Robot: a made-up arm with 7 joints. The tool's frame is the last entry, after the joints.
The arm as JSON. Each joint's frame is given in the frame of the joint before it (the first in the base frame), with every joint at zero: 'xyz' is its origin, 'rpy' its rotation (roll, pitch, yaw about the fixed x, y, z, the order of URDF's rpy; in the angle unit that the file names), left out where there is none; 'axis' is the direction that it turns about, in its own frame. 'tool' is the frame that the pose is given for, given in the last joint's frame.
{
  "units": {
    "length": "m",
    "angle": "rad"
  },
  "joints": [
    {
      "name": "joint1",
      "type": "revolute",
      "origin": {
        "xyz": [
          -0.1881,
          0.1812,
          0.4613
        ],
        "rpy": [
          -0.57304,
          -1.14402,
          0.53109
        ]
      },
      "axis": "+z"
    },
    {
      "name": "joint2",
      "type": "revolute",
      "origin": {
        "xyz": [
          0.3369,
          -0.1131,
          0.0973
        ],
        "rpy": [
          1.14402,
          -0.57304,
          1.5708
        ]
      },
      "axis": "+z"
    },
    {
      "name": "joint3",
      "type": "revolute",
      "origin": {
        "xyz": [
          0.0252,
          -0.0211,
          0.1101
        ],
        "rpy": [
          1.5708,
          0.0,
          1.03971
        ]
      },
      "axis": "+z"
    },
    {
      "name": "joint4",
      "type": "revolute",
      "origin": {
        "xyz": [
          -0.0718,
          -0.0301,
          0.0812
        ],
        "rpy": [
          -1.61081,
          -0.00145,
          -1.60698
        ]
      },
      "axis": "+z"
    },
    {
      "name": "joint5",
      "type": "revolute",
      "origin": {
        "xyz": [
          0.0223,
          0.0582,
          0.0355
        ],
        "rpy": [
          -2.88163,
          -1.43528,
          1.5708
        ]
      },
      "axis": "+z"
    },
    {
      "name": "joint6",
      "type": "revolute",
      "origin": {
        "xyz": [
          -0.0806,
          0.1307,
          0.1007
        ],
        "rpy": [
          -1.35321,
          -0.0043,
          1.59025
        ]
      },
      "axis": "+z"
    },
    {
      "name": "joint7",
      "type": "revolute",
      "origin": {
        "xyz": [
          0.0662,
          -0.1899,
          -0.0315
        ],
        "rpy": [
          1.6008,
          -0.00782,
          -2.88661
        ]
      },
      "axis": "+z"
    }
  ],
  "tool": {
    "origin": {
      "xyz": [
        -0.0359,
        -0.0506,
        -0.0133
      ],
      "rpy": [
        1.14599,
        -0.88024,
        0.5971
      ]
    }
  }
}
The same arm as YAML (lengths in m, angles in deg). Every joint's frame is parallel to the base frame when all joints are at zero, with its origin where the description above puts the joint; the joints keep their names.
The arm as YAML. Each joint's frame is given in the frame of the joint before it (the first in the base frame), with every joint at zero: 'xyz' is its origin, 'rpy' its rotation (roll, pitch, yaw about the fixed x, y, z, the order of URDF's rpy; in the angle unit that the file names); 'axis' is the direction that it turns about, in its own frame. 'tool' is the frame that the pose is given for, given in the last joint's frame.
units:
  length: m
  angle: deg
joints:
  - name: joint1
    type: revolute
    origin:
      xyz: [-0.1881, 0.1812, 0.4613]
      rpy: [0.0, 0.0, 0.0]
    axis: [-0.934136, 0.080103, 0.347813]
  - name: joint2
    type: revolute
    origin:
      xyz: [0.0294, -0.0318, 0.3659]
      rpy: [0.0, 0.0, 0.0]
    axis: [0.0, 0.0, 1.0]
  - name: joint3
    type: revolute
    origin:
      xyz: [0.0054, 0.0324, 0.1101]
      rpy: [0.0, 0.0, 0.0]
    axis: [0.0, 1.0, 0.0]
  - name: joint4
    type: revolute
    origin:
      xyz: [0.0718, 0.0812, -0.0301]
      rpy: [0.0, 0.0, 0.0]
    axis: [-0.998544, -0.040002, -0.036202]
  - name: joint5
    type: revolute
    origin:
      xyz: [-0.0323, -0.0595, -0.0236]
      rpy: [0.0, 0.0, 0.0]
    axis: [0.159403, -0.951921, 0.261606]
  - name: joint6
    type: revolute
    origin:
      xyz: [0.1058, -0.1147, -0.0968]
      rpy: [0.0, 0.0, 0.0]
    axis: [0.993401, -0.03, 0.1107]
  - name: joint7
    type: revolute
    origin:
      xyz: [-0.0355, -0.1994, -0.0202]
      rpy: [0.0, 0.0, 0.0]
    axis: [0.0, 1.0, 0.0]
tool:
  origin:
    xyz: [-0.0466, -0.0133, -0.0409]
    rpy: [-79.41, -34.11, 68.61]

